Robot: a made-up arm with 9 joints.
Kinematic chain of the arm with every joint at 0, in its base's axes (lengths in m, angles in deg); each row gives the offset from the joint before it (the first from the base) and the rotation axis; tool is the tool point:
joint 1: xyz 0 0 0.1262 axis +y
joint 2: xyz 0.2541 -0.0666 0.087 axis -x
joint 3: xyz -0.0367 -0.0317 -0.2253 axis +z
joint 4: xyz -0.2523 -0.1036 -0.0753 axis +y
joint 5: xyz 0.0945 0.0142 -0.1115 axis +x
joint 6: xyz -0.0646 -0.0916 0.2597 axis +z
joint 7: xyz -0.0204 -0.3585 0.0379 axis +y
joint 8: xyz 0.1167 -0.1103 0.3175 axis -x
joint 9: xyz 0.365 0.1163 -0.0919 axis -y
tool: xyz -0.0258 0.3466 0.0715
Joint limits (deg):
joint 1: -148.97..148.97
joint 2: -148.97..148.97
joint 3: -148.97..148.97
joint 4: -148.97..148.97
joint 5: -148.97..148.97
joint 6: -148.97..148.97
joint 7: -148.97..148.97
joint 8: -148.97..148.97
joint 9: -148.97..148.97
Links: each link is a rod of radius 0.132 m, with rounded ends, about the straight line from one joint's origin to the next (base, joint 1, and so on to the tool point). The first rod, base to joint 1, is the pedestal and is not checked.
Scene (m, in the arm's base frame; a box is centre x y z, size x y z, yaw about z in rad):
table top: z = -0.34
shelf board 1: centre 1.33 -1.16 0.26 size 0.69 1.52 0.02 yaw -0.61
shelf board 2: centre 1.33 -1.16 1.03 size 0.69 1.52 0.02 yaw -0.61
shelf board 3: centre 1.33 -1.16 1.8 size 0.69 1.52 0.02 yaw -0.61
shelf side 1: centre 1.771 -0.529 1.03 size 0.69 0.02 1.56 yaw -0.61
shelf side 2: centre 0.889 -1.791 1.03 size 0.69 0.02 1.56 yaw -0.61
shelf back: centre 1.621 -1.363 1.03 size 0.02 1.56 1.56 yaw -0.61
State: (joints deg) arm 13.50 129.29 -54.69 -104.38 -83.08 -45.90 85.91 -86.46 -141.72
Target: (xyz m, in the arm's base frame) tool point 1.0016 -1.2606 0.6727
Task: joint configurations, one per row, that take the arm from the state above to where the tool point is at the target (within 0.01 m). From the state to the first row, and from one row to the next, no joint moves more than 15 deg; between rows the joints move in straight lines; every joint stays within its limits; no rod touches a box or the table.
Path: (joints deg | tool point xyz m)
1: 8.14 134.21 -65.99 -112.74 -80.01 -52.99 83.84 -90.13 -143.53 | -0.6216 -0.8827 -0.0030
2: 2.79 139.13 -77.29 -121.11 -76.94 -60.08 81.78 -93.80 -145.34 | -0.4393 -1.1361 0.1257
3: -2.57 144.05 -88.59 -129.47 -73.86 -67.17 79.71 -97.47 -147.16 | -0.2835 -1.2668 0.3727
4: -7.92 148.97 -99.88 -137.84 -70.79 -74.26 77.65 -101.14 -148.97 | -0.2191 -1.2559 0.6746
5: -3.74 148.97 -100.37 -135.03 -77.88 -71.88 63.49 -107.96 -145.49 | 0.1766 -1.3911 0.7442
6: 0.44 148.97 -100.85 -132.23 -84.97 -69.50 49.33 -114.77 -142.00 | 0.6050 -1.3914 0.7381
7: 4.63 148.97 -101.34 -129.43 -92.06 -67.13 35.16 -121.59 -138.52 | 1.0016 -1.2606 0.6728

